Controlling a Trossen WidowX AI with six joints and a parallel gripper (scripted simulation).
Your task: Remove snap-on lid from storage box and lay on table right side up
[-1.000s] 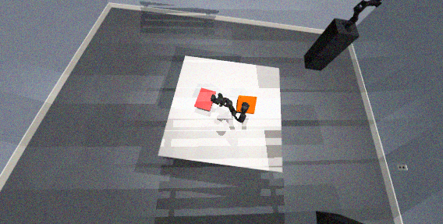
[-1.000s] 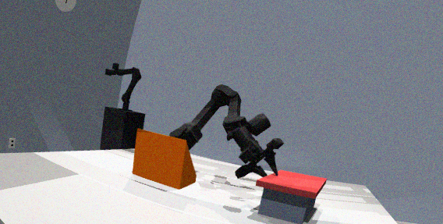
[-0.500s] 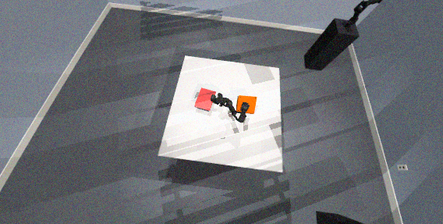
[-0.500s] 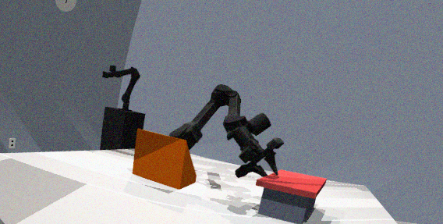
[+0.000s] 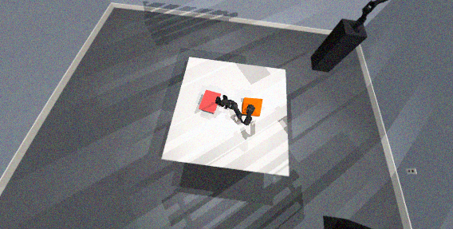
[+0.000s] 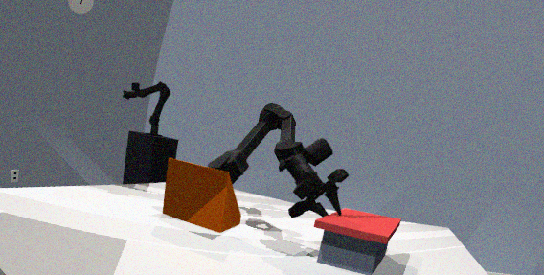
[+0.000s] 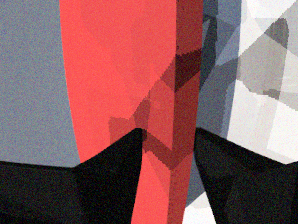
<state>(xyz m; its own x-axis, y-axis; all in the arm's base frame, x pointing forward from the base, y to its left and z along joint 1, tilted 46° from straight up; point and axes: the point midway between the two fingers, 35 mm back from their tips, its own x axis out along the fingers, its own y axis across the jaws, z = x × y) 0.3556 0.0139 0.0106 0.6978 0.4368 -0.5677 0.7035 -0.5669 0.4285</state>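
Now: gripper tip 8 cm short of the red lid and 1 cm to the left of it. Round my gripper tip: storage box: 8 cm ahead, 5 cm below, 1 cm to the right.
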